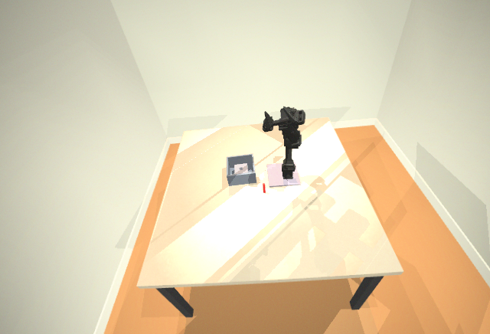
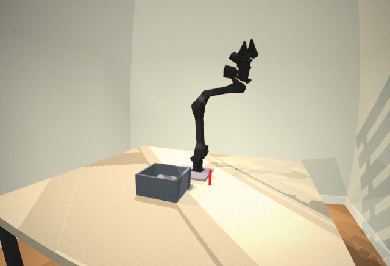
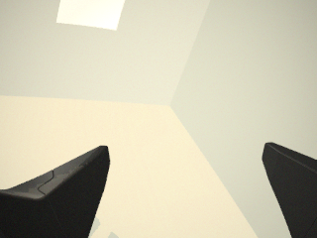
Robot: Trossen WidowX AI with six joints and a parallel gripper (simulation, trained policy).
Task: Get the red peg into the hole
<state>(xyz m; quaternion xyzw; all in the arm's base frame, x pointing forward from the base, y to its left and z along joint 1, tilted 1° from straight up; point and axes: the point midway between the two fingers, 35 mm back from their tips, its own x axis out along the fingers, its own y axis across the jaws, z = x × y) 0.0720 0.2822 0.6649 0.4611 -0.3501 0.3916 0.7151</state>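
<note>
Right now the red peg is 670 mm below my gripper tip, 150 mm to the right of it and 80 mm ahead of it. Also, from my gripper tip: grey box 680 mm below, 310 mm to the right, 240 mm ahead.
</note>
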